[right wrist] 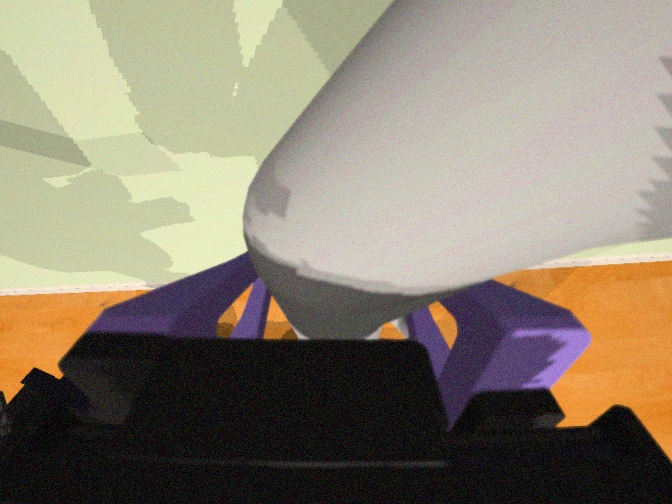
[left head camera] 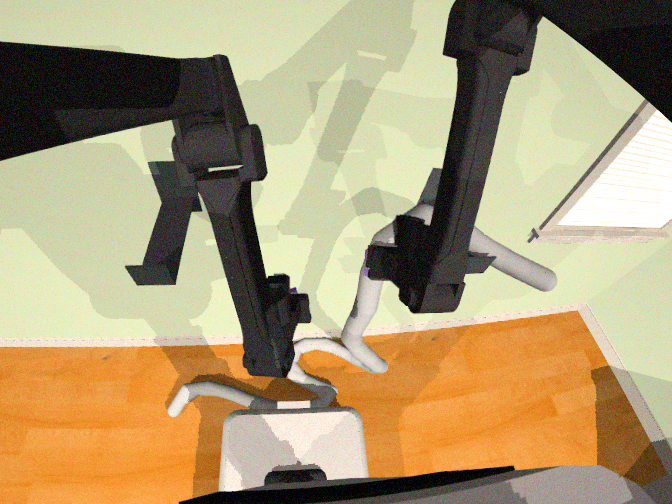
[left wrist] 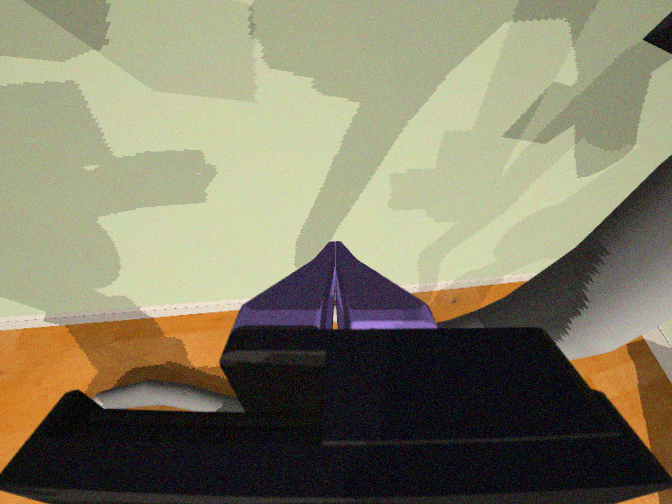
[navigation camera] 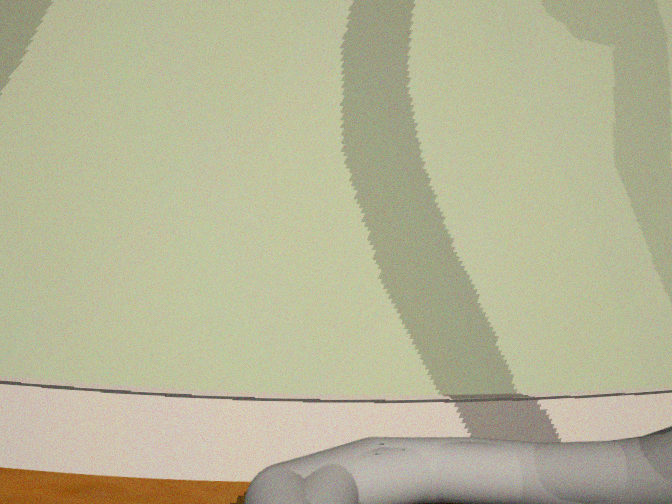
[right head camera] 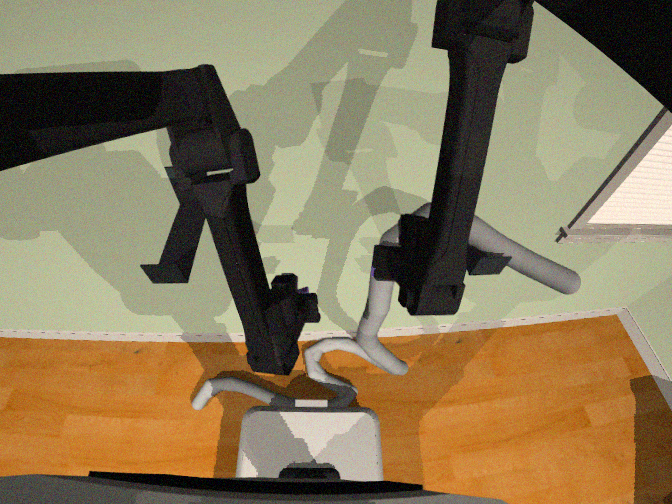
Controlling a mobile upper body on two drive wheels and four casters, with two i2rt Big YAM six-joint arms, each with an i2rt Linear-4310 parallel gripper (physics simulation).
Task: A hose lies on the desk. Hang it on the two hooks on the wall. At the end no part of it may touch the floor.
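Note:
The pale grey hose has one end sticking out to the right by the right wall hook. From there it drops to the wooden floor, loops there and ends at the left. My right gripper is shut on the hose high up by the wall; the hose fills the right wrist view between the purple fingers. My left gripper is shut and empty, low above the floor loop; its fingers are pressed together. The left wall hook is bare.
My white base stands at the bottom centre with hose lying across its front edge. A window is on the right wall. The navigation view shows hose on the floor against the baseboard.

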